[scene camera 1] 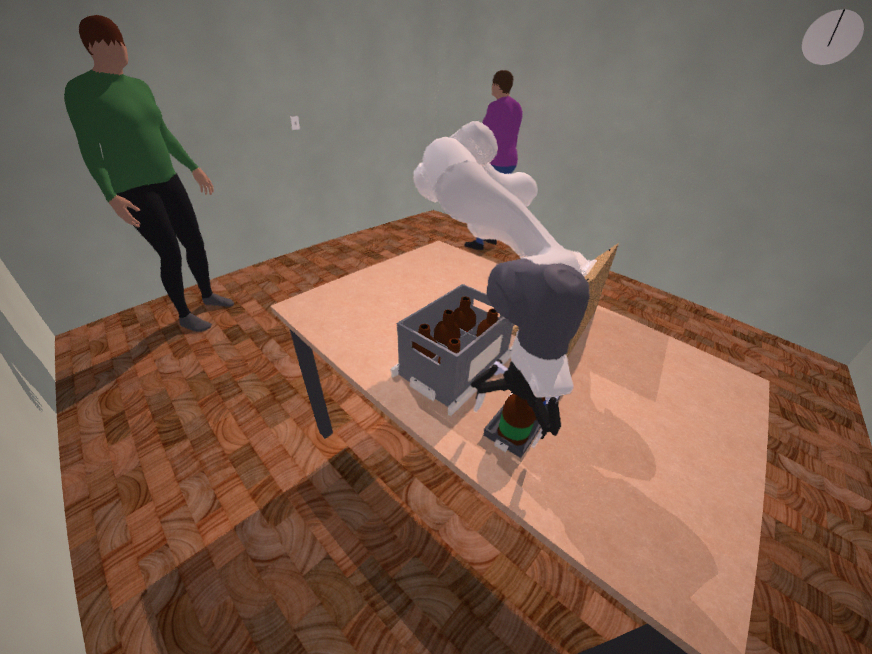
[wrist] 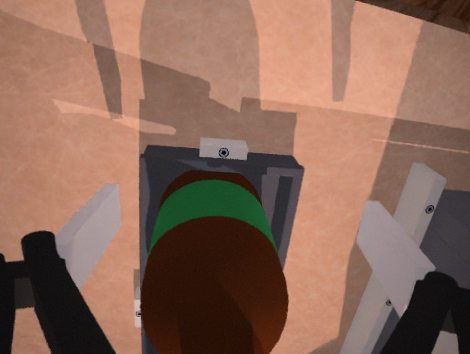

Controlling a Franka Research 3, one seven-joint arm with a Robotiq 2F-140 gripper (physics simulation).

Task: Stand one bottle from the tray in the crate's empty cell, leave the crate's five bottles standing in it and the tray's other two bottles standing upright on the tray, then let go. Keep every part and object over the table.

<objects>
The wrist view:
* my gripper: 240, 214
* green-banded bottle: 213, 272
</objects>
